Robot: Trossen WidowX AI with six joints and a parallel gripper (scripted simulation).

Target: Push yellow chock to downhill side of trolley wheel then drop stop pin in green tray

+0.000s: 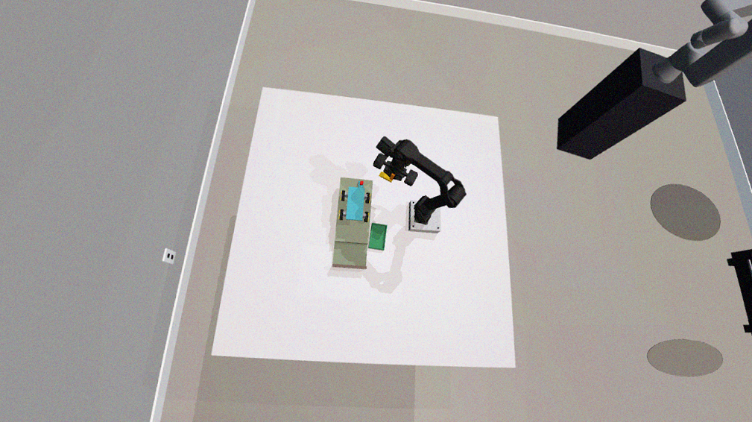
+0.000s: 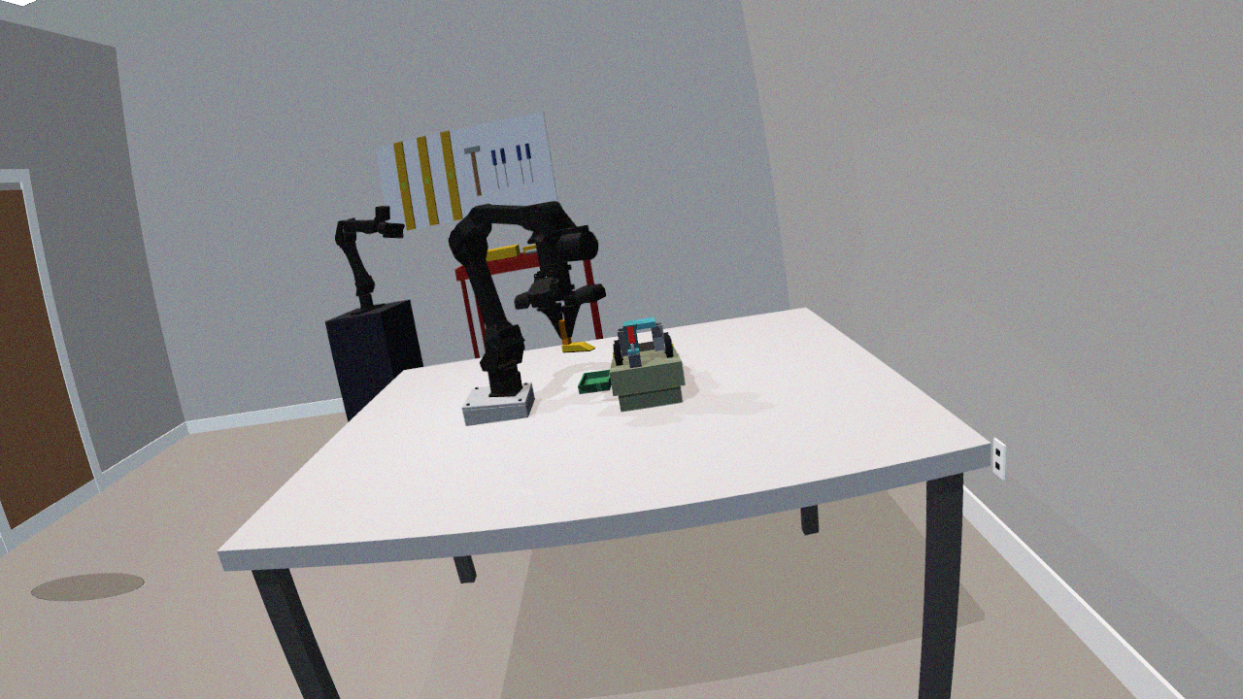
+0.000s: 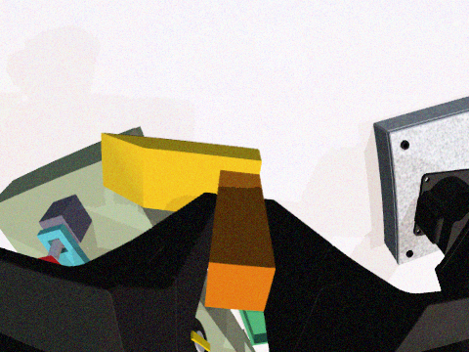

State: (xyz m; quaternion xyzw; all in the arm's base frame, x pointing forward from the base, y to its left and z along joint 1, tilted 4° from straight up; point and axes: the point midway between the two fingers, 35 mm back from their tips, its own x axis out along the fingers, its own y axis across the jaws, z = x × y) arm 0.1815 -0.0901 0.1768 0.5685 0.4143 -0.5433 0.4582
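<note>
Right now the red-headed stop pin is 120 mm ahead of my gripper tip, 50 mm to the left of it and 40 mm below it. From my gripper tip the other things lie so: cyan trolley 150 mm to the left, 120 mm ahead, 60 mm below; then yellow chock 20 mm ahead, 10 mm to the right, 10 mm below; then olive ramp 160 mm to the left, 120 mm below, 120 mm ahead.
</note>
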